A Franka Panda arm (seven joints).
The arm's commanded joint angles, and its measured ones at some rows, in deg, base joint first. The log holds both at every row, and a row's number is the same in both.
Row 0, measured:
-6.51 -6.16 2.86 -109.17 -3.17 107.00 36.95
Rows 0 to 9, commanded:
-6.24 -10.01 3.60 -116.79 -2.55 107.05 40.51
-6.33 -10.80 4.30 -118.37 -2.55 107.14 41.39
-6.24 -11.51 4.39 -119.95 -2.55 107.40 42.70
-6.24 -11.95 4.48 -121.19 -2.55 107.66 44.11
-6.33 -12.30 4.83 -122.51 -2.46 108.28 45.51
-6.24 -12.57 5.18 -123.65 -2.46 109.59 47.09
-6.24 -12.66 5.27 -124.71 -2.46 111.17 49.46
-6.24 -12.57 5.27 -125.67 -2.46 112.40 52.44
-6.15 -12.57 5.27 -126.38 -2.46 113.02 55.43
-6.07 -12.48 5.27 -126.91 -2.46 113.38 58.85
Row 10, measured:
-6.07 -11.01 4.87 -123.52 -3.17 110.67 50.76
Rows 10 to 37, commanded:
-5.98 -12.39 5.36 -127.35 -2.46 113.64 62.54
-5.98 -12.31 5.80 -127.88 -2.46 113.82 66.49
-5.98 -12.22 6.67 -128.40 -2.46 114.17 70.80
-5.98 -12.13 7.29 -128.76 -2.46 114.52 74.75
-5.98 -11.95 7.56 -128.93 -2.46 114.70 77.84
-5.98 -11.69 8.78 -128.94 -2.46 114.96 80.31
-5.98 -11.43 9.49 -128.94 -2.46 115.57 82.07
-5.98 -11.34 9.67 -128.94 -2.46 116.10 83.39
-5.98 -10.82 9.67 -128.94 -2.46 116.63 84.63
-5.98 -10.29 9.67 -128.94 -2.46 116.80 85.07
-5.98 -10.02 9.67 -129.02 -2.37 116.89 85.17
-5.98 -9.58 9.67 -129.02 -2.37 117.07 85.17
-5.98 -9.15 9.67 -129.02 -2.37 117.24 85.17
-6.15 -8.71 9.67 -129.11 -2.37 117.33 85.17
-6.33 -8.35 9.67 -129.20 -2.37 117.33 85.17
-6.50 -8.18 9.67 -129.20 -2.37 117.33 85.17
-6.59 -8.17 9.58 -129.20 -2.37 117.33 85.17
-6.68 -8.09 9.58 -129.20 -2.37 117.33 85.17
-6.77 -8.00 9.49 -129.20 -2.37 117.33 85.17
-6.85 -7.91 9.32 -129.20 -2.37 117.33 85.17
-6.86 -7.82 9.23 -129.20 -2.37 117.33 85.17
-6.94 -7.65 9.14 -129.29 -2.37 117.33 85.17
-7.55 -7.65 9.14 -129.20 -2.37 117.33 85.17
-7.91 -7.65 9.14 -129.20 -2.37 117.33 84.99
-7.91 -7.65 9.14 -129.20 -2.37 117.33 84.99
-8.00 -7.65 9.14 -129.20 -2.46 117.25 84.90
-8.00 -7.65 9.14 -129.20 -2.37 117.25 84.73
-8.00 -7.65 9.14 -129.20 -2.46 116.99 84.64
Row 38, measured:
-7.54 -7.42 8.80 -128.72 -3.15 116.37 84.38
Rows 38 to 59, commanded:
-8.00 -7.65 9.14 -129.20 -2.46 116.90 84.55
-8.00 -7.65 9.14 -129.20 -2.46 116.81 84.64
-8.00 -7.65 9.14 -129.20 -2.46 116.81 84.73
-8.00 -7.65 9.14 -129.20 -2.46 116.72 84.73
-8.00 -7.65 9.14 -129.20 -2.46 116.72 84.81
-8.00 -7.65 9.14 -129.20 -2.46 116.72 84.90
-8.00 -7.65 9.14 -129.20 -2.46 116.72 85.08
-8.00 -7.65 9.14 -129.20 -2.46 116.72 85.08
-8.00 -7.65 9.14 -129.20 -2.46 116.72 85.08
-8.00 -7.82 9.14 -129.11 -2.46 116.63 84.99
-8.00 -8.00 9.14 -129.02 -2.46 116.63 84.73
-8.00 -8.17 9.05 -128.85 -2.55 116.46 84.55
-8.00 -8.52 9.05 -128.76 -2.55 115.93 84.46
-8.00 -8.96 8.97 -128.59 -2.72 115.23 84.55
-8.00 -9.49 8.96 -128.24 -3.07 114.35 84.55
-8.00 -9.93 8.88 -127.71 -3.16 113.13 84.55
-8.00 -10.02 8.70 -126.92 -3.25 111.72 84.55
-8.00 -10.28 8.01 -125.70 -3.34 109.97 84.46
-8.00 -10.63 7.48 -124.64 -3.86 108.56 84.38
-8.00 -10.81 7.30 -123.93 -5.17 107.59 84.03
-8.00 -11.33 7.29 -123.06 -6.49 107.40 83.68
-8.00 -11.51 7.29 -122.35 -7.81 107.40 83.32
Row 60, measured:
-7.82 -10.35 7.47 -125.10 -4.54 109.74 84.22
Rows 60 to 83, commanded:
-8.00 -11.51 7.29 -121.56 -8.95 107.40 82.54
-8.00 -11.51 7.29 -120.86 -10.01 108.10 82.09
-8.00 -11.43 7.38 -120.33 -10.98 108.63 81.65
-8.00 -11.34 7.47 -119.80 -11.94 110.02 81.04
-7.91 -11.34 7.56 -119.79 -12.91 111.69 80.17
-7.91 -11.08 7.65 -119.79 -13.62 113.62 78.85
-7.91 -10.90 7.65 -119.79 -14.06 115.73 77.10
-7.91 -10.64 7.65 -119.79 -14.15 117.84 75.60
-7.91 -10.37 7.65 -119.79 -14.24 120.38 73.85
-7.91 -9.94 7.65 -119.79 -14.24 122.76 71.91
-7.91 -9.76 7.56 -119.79 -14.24 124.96 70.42
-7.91 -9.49 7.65 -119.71 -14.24 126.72 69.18
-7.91 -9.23 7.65 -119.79 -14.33 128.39 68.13
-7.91 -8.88 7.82 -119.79 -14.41 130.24 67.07
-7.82 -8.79 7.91 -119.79 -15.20 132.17 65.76
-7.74 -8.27 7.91 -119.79 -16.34 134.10 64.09
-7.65 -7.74 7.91 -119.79 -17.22 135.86 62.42
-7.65 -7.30 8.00 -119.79 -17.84 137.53 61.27
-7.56 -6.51 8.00 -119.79 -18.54 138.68 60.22
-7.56 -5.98 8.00 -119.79 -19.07 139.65 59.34
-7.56 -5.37 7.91 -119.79 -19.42 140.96 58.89
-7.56 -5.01 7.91 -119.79 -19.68 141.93 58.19
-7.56 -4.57 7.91 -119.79 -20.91 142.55 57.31
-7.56 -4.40 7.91 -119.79 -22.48 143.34 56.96
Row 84, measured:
-7.31 -5.53 7.57 -120.39 -18.87 140.87 59.10
